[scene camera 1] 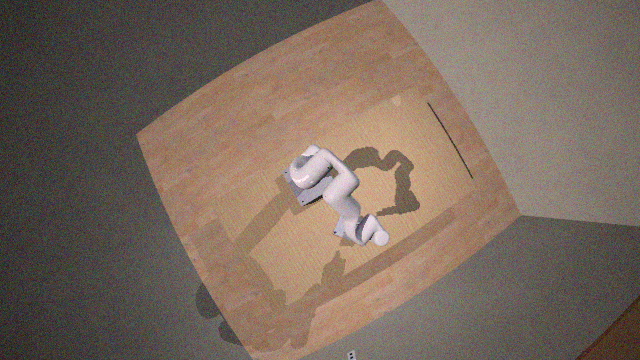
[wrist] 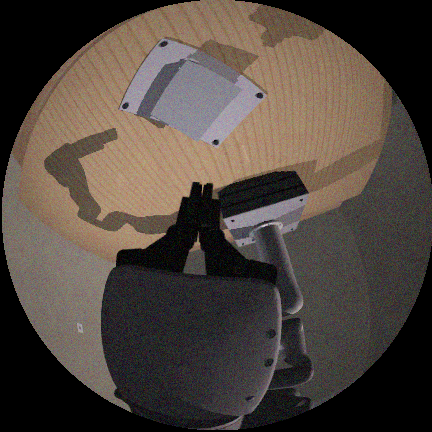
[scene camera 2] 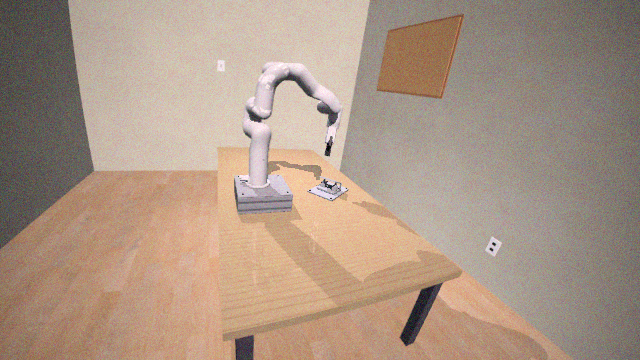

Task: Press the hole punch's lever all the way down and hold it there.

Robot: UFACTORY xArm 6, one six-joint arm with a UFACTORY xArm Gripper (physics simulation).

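Frame: origin at the arm's base, x right, y ahead, z up, level; millimetres.
Seen in the pictures: gripper, between the fingertips: point(wrist: 202, 194) point(scene camera 2: 327, 156); arm's base, origin of its link: point(wrist: 265, 228) point(scene camera 2: 257, 183).
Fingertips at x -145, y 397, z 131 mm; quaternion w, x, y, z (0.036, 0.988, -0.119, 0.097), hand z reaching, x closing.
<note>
Offsets run from my fingertips to a thing's top centre. "pt": to the spot under its first point. Level surfaces: height alone.
The hole punch @(pt dx +15, dy +52, dz -204 mm) point(scene camera 2: 330, 188) point(wrist: 195, 100) stands on the table on a pale plate with dark bolts at its corners. In the wrist view a flat grey panel covers much of the plate; I cannot tell how far down the lever is. In scene camera 1 a corner of the plate @(dx +6, dy +46, dz -213 mm) point(scene camera 1: 339, 231) shows beside the arm, which hides the rest. My gripper point(scene camera 2: 328, 152) point(wrist: 202, 194) is shut and empty. It points down and hangs well above the hole punch in scene camera 2, not touching it. The arm hides the gripper in scene camera 1.
The arm's base block point(scene camera 1: 306, 197) point(scene camera 2: 264, 202) point(wrist: 265, 216) stands on the table @(dz -225 mm) point(scene camera 1: 400, 125) point(scene camera 2: 280, 295) point(wrist: 150, 160) close to the hole punch. Walls point(scene camera 1: 525, 100) point(scene camera 2: 540, 150) stand beyond the table. A cork board point(scene camera 2: 421, 57) hangs on the right wall.
</note>
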